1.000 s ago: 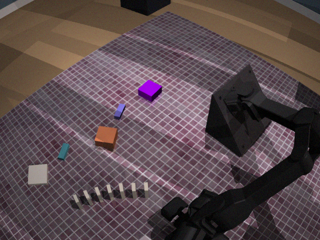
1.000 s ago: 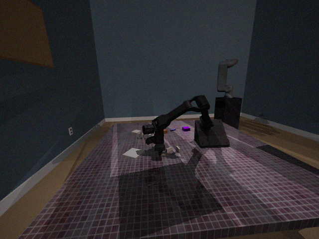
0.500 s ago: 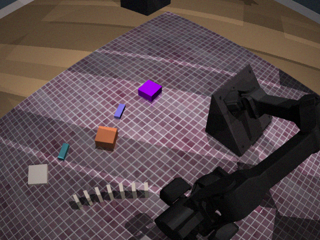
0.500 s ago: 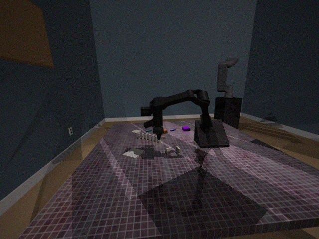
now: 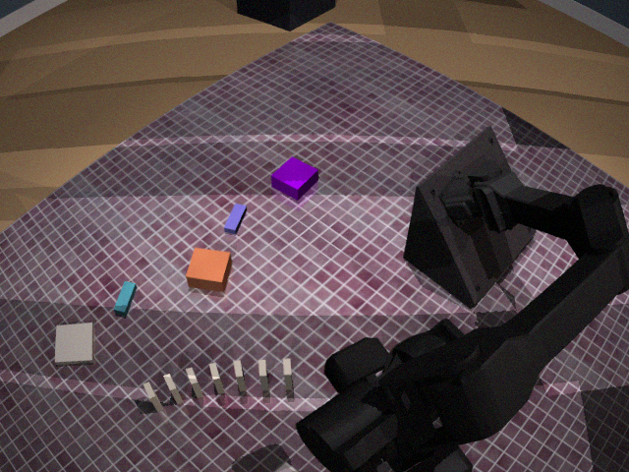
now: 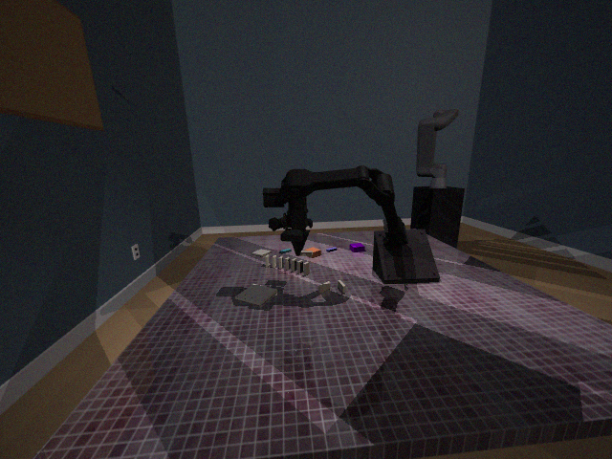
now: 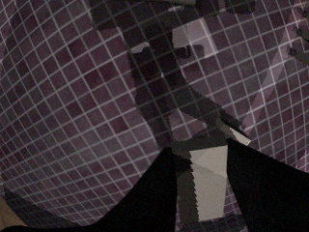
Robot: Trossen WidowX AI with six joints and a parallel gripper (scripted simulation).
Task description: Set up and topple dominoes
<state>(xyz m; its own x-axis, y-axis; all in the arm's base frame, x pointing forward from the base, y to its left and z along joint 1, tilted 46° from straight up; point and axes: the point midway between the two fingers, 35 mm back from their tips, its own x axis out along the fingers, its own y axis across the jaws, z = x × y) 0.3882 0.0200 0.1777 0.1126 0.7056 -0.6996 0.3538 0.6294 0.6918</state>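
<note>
Right now my gripper tip is 16 cm above the grey plate, 15 cm short of it and 5 cm to the left of it. Round my gripper tip: orange block: 41 cm to the right, 15 cm below, 12 cm behind; teal bar: 48 cm to the right, 16 cm below, 1 cm ahead; grey flat tile: 49 cm to the right, 16 cm below, 13 cm ahead.
</note>
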